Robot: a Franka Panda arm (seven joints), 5 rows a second.
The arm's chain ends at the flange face. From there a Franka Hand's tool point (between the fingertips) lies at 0.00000 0.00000 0.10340 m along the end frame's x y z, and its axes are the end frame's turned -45 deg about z.
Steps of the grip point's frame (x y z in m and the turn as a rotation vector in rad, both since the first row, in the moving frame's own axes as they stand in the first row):
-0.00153 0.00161 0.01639 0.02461 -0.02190 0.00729
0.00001 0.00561 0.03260 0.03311 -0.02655 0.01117
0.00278 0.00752 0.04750 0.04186 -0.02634 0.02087
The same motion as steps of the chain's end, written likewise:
0.00346 0.00243 0.01645 0.00192 -0.03289 0.00729
0.00833 0.00446 0.03269 0.00464 -0.04219 0.01117
0.01226 0.00454 0.04763 0.01097 -0.04822 0.02087

